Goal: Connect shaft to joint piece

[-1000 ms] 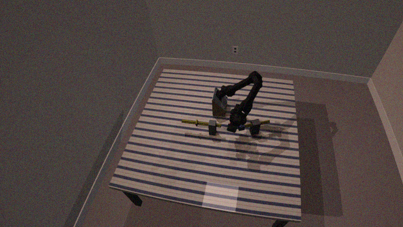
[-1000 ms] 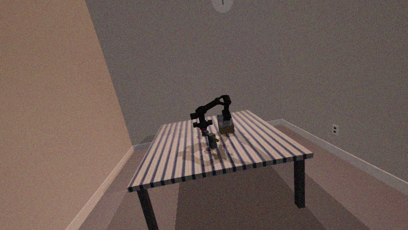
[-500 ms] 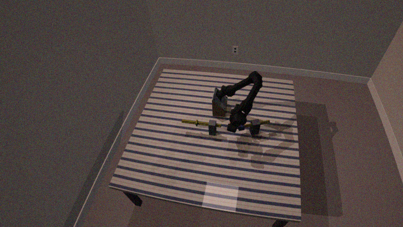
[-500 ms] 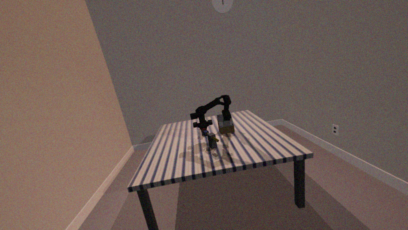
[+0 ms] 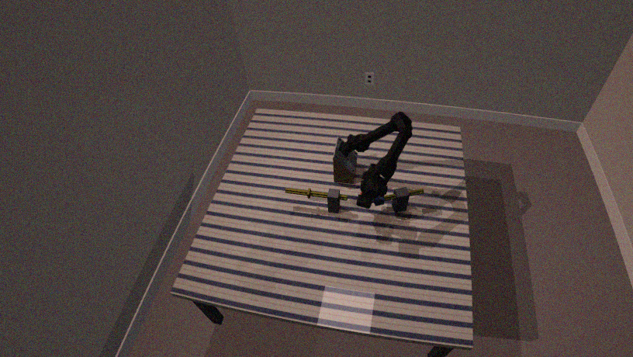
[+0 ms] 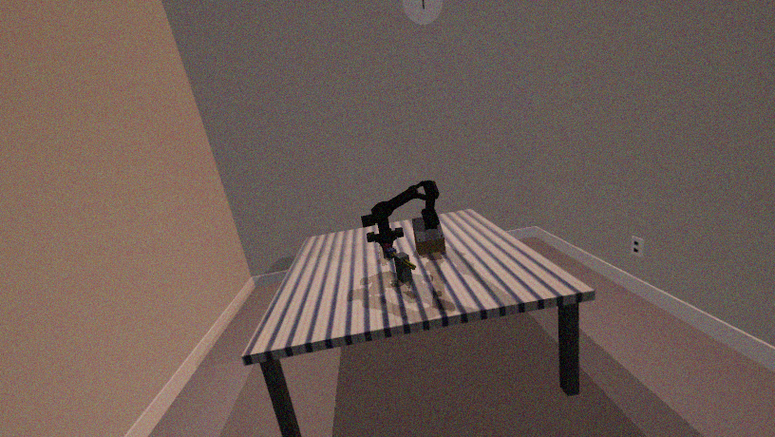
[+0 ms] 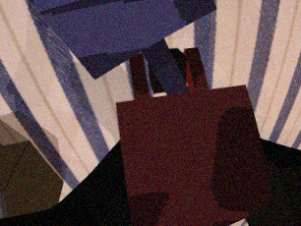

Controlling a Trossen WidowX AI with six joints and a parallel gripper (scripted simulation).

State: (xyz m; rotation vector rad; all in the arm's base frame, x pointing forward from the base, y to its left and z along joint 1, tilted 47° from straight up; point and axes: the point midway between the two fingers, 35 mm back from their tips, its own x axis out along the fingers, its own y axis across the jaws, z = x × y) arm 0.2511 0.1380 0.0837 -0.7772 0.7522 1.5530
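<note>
My gripper tip is 2 cm to the right of the red square joint piece and 3 cm below it.
</note>
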